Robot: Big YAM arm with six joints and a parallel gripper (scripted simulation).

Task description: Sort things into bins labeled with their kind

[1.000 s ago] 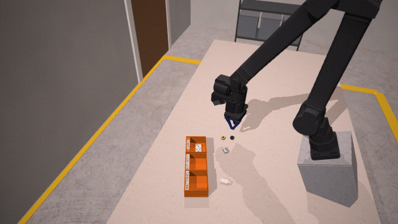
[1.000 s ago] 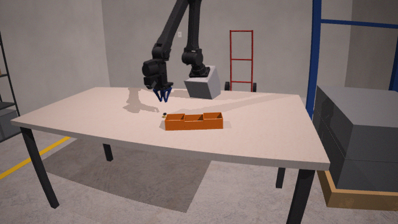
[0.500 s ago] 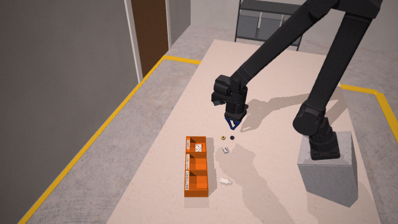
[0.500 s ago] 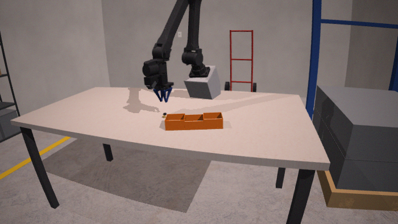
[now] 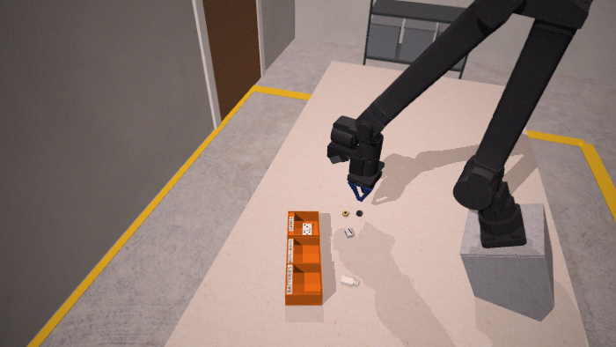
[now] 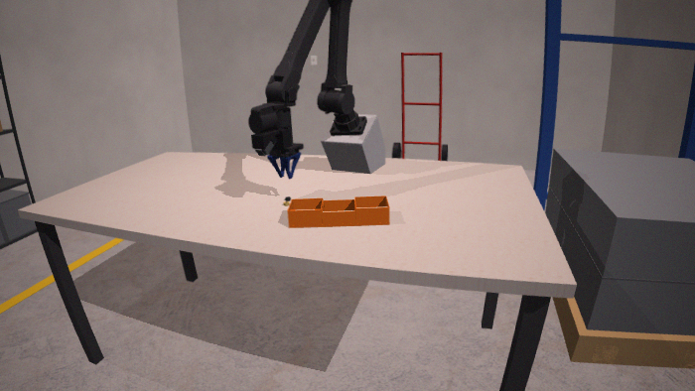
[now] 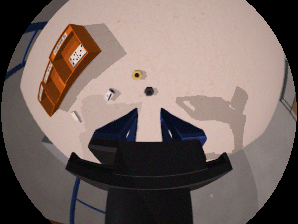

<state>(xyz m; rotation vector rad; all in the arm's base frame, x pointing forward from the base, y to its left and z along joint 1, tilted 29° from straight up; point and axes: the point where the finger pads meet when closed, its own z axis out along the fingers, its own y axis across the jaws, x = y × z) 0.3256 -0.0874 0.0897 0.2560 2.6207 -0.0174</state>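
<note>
The black nut is 70 mm below my hand. From my hand the other things lie so: grey thing: 80 mm to the left, 70 mm below, 10 mm ahead; white domino: 120 mm to the left, 120 mm ahead, 70 mm below; brass nut: 70 mm below, 40 mm ahead, 10 mm to the left.
</note>
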